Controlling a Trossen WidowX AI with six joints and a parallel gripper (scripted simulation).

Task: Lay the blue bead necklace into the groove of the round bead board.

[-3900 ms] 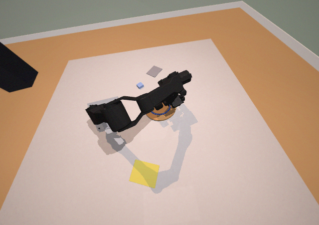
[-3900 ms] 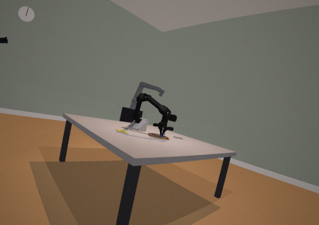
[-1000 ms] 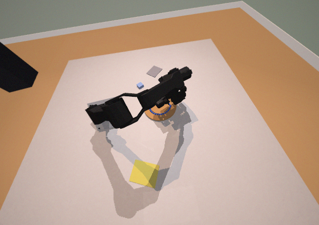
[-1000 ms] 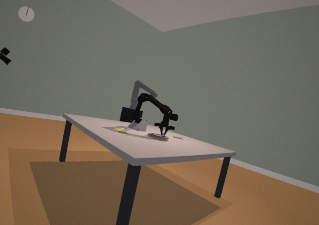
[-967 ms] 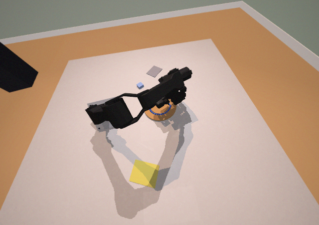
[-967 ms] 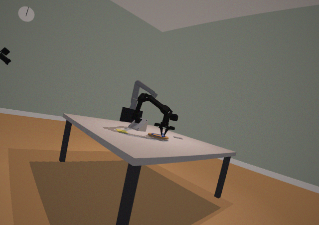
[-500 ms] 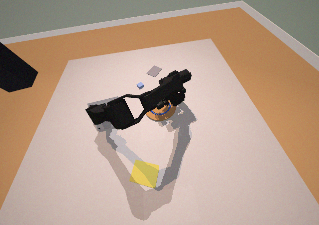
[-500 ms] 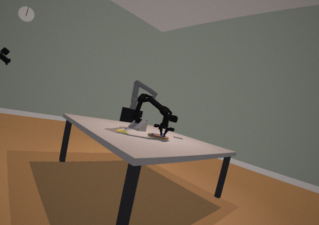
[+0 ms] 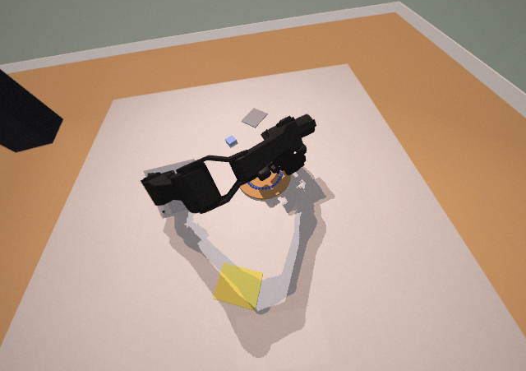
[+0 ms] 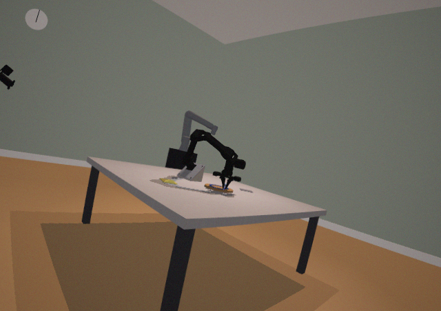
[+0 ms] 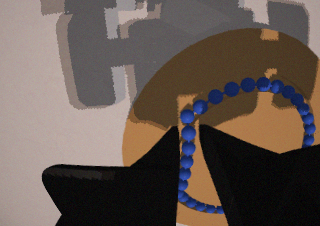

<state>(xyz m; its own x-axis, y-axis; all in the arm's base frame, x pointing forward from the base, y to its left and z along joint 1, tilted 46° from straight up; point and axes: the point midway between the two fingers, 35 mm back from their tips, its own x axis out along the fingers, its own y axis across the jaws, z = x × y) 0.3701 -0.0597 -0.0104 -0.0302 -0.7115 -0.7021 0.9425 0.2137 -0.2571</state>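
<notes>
My gripper tip is now 6 cm past the round bead board, 2 cm to the right of it and 1 cm above it. From my gripper tip the other things lie so: yellow square patch 31 cm to the right, 22 cm behind, 1 cm below; then flat grey tile 32 cm to the left, 2 cm behind, 1 cm below; then light blue cube 21 cm to the left, 14 cm behind, 1 cm below.
</notes>
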